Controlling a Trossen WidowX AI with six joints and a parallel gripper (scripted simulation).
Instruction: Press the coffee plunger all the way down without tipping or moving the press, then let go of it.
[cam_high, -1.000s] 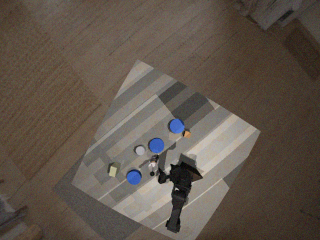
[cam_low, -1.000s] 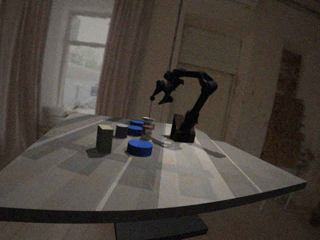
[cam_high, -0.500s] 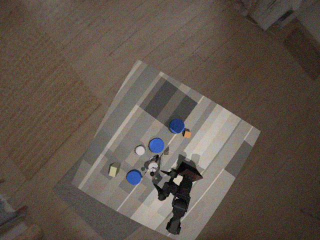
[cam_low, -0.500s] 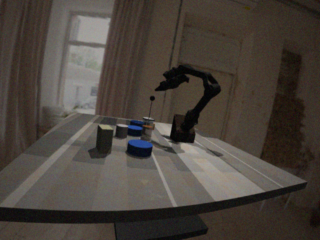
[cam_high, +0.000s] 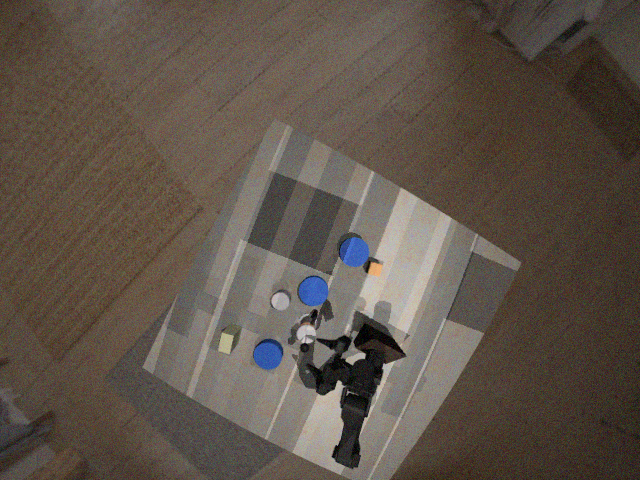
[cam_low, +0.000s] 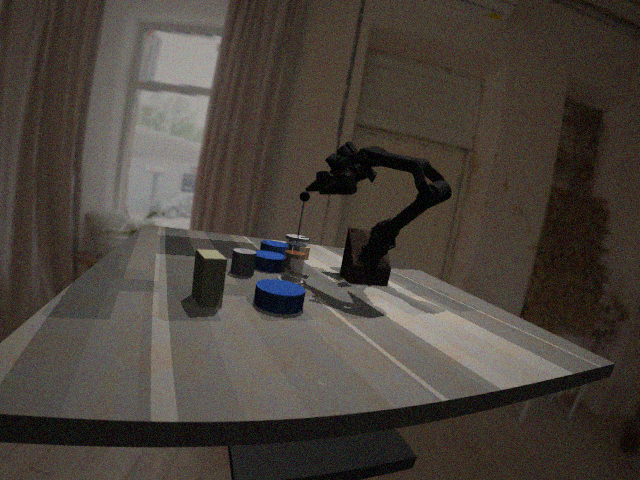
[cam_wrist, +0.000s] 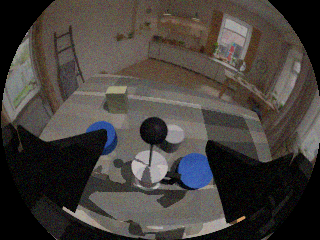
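Now: gripper tip 150 mm above the coffee press, 20 mm short of it and 10 mm to the left of it. From my gripper tip the other things lie so: yellow block: 260 mm ahead, 230 mm to the left, 230 mm below.
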